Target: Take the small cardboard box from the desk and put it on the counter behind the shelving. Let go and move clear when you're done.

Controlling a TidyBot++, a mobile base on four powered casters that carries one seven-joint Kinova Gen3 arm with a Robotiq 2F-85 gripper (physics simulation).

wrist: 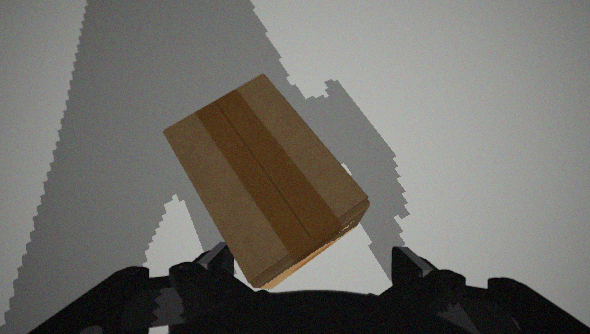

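The small cardboard box lies in the middle of the wrist view, brown with a darker tape strip along its top. It is turned at a slant, with its near end low in the view. My gripper is open, its two fingers wide apart at the bottom of the view. The near end of the box shows between the fingertips, closer to the left finger. The fingers are not closed on it. The counter and the shelving do not show.
The box rests on a pale grey desk top. Dark jagged shadows of the arm and gripper fall across the desk around the box.
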